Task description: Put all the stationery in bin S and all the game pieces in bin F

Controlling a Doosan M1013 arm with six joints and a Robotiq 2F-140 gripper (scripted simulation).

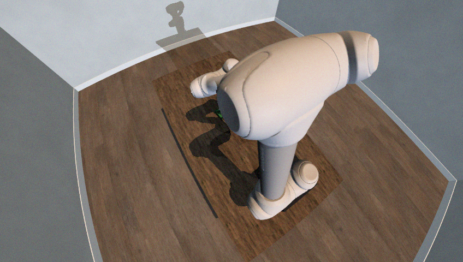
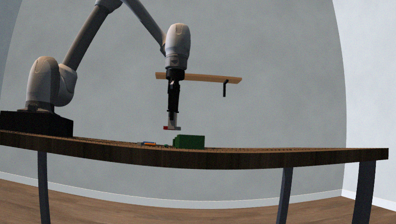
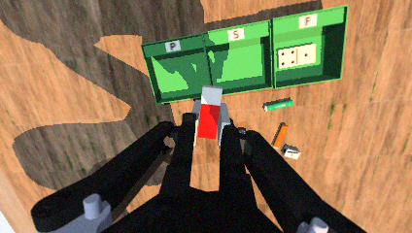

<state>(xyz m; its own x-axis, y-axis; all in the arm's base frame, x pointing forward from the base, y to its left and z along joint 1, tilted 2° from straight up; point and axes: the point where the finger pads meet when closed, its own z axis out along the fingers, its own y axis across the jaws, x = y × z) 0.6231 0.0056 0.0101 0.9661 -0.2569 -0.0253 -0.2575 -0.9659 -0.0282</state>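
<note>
The green bin is 8 cm below my hand, 5 cm to the right of it and 5 cm ahead of it. From my hand the other things lie so: green cylinder (11 cm to the right, 10 cm below, 3 cm behind); red block (3 cm below, 1 cm ahead); blue piece (9 cm below, 9 cm behind, 4 cm to the right).
</note>
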